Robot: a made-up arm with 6 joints.
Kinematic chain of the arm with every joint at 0, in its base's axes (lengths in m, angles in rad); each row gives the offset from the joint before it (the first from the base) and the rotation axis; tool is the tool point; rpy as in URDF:
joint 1: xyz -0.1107 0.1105 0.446 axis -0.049 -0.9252 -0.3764
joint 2: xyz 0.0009 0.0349 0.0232 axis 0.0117 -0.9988 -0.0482
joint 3: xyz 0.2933 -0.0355 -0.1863 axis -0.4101 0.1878 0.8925
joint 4: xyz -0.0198 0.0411 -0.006 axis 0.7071 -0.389 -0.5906
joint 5: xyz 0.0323 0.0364 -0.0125 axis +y
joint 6: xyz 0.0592 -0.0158 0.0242 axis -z
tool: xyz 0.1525 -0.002 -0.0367 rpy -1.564 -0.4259 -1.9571
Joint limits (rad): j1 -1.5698..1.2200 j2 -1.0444..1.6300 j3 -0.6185..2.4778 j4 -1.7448..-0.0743 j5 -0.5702..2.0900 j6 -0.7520..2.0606
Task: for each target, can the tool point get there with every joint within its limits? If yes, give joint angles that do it. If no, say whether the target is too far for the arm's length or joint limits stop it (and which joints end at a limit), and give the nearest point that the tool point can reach.
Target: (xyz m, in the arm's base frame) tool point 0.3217 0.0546 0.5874
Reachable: yes | joints -0.4898 1.3294 -0.2191 -0.3343 0.4629 1.4951
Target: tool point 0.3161 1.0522 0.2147
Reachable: no: too far | nearest point 0.2094 0.5351 0.2311 | short by 0.528 m
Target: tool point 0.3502 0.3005 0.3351
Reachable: yes | joints -0.7767 1.0690 1.2810 -0.6335 0.3110 1.1072
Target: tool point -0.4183 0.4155 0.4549
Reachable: no: joint limits stop it (at a limit: joint 1, joint 4, joint 5, joint 6) | nearest point -0.4545 0.2952 0.3524 | short by 0.162 m
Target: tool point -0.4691 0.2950 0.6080
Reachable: no: joint limits stop it (at a limit: joint 2, joint 4, joint 5, joint 6) | nearest point -0.4886 0.1843 0.5662 | short by 0.120 m
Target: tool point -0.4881 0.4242 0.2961
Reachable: no: joint limits stop it (at a limit: joint 1, joint 5, joint 6) | nearest point -0.4599 0.3480 0.2626 | short by 0.088 m
